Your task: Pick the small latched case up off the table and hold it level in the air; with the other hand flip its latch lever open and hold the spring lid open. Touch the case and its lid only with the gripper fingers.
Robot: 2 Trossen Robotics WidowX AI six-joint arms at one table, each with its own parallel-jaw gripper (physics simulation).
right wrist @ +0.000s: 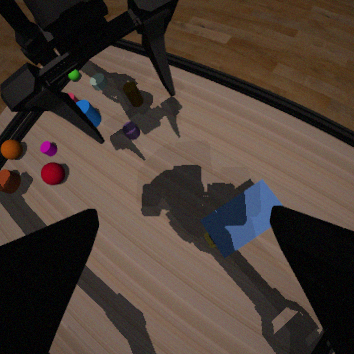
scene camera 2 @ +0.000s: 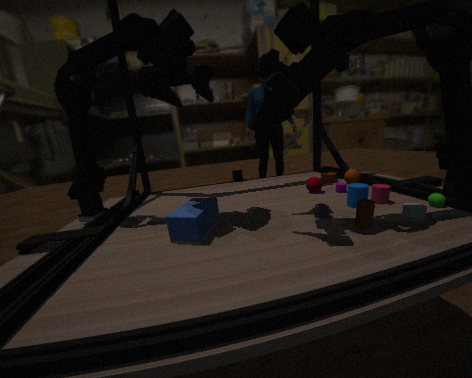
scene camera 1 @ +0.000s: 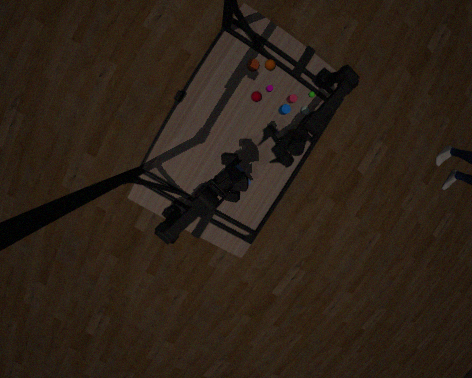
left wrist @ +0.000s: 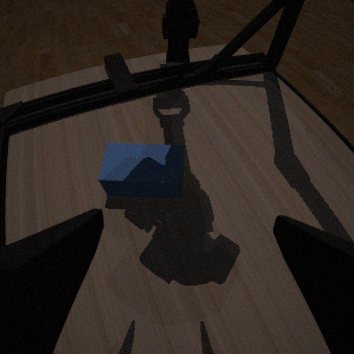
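Where they show: left gripper, between the fingertips: (right wrist: pixel 137 118) (scene camera 2: pixel 254 130) (scene camera 1: pixel 263 153) (left wrist: pixel 191 220); right gripper, between the fingertips: (right wrist: pixel 184 215) (scene camera 2: pixel 198 103) (scene camera 1: pixel 241 171); left arm's base, origin of its link: (scene camera 2: pixel 458 193) (scene camera 1: pixel 319 80); right arm's base, origin of its link: (scene camera 2: pixel 93 212) (scene camera 1: pixel 173 211) (left wrist: pixel 177 56).
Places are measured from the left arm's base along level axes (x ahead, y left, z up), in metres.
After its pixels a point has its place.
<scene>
The small case (scene camera 1: pixel 249 183) @[x 0.678, y 0.083, z 0.041 m] (scene camera 2: pixel 192 222) @[x 0.676, y 0.088, z 0.030 m] (left wrist: pixel 142 170) @[x 0.669, y 0.024, z 0.041 m] (right wrist: pixel 242 218) @[x 0.686, y 0.018, z 0.041 m] is a blue box lying flat on the table, its lid shut. A dark yellow part (left wrist: pixel 186 175) @[x 0.659, y -0.043, z 0.022 m] (right wrist: pixel 210 240) @[x 0.673, y -0.043, z 0.006 m] shows on one end; whether it is the latch lever I cannot tell. My left gripper (scene camera 1: pixel 265 152) @[x 0.533, y -0.001, z 0.196 m] (left wrist: pixel 191 220) @[x 0.533, y -0.001, z 0.196 m] (right wrist: pixel 137 118) @[x 0.533, y -0.001, z 0.196 m] is open and empty, above the table and apart from the case. My right gripper (scene camera 2: pixel 195 103) @[x 0.656, y -0.038, z 0.271 m] (right wrist: pixel 184 215) @[x 0.656, y -0.038, z 0.271 m] is open and empty, high above the table near the case; its arm hides most of the case in scene camera 1.
A red ball (scene camera 1: pixel 256 96) @[x 0.327, y -0.190, z 0.033 m] (scene camera 2: pixel 314 184) @[x 0.329, y -0.166, z 0.015 m] (right wrist: pixel 53 173) @[x 0.339, y -0.181, z 0.025 m], a blue cylinder (scene camera 1: pixel 285 109) @[x 0.270, y -0.037, z 0.038 m] (scene camera 2: pixel 357 195) @[x 0.278, y -0.016, z 0.017 m], a dark yellow cylinder (scene camera 2: pixel 364 213) @[x 0.331, y 0.089, z 0.016 m] (right wrist: pixel 133 94) @[x 0.337, y 0.072, z 0.023 m], a purple piece (scene camera 2: pixel 321 211) @[x 0.390, y 0.024, z 0.000 m] (right wrist: pixel 131 130) @[x 0.395, y 0.008, z 0.008 m] and several other small shapes stand away from the case. Dark frame rails edge the table.
</scene>
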